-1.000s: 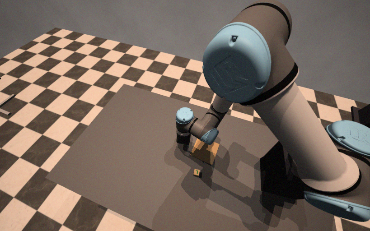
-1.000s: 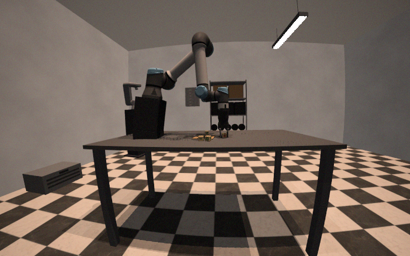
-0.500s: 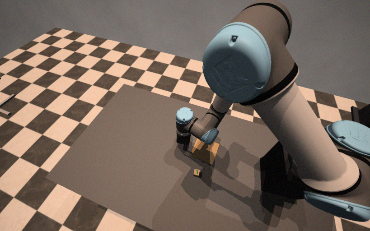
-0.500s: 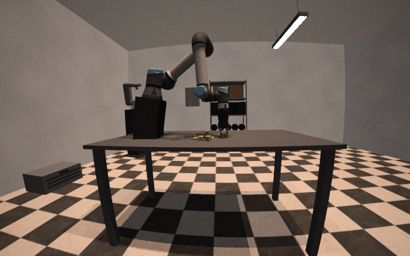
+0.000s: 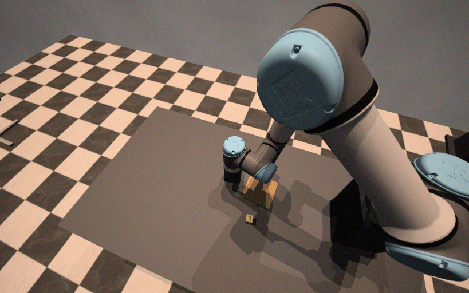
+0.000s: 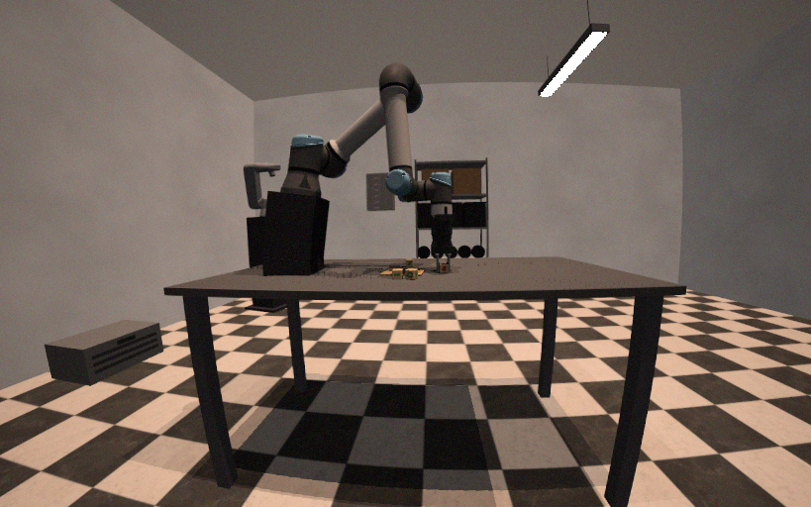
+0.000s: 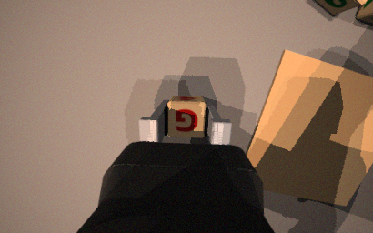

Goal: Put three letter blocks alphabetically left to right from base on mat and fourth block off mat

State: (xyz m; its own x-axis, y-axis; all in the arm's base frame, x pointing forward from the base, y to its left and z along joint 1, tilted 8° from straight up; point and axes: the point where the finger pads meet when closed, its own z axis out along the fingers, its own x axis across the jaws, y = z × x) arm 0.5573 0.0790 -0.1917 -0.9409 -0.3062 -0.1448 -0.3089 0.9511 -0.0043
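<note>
The orange mat lies 140 mm behind my hand, 20 mm to the right of it and 20 mm below it.
</note>
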